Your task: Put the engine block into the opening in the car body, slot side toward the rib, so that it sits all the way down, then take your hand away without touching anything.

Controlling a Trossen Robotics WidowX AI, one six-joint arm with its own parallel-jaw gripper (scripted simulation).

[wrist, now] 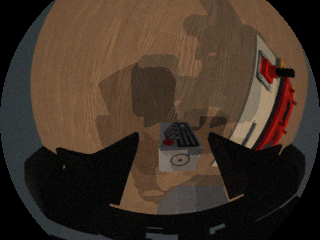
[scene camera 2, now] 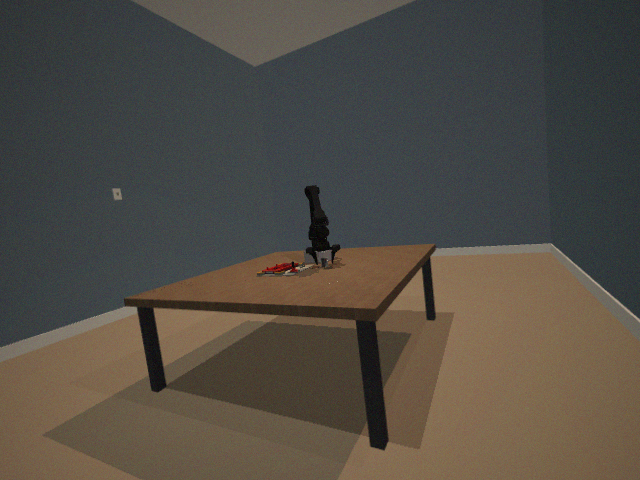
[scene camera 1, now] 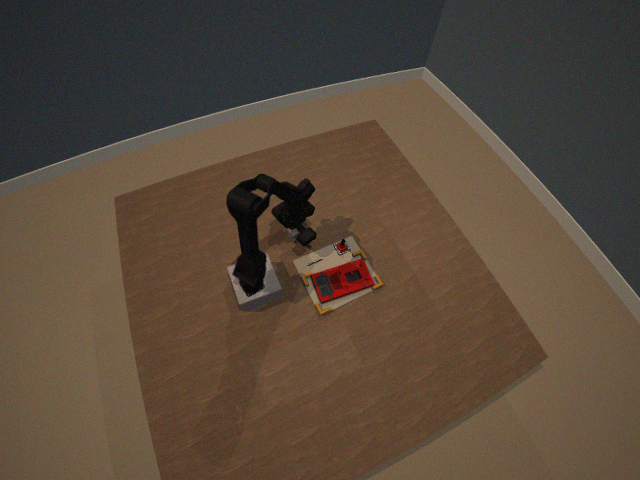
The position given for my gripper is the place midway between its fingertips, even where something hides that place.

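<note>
My gripper [scene camera 1: 294, 235] is open and holds nothing, and you can find the gripper [wrist: 175, 136] from the wrist as well. There's a red car body [wrist: 281, 111] here too, plus an engine block [wrist: 180, 149].
</note>
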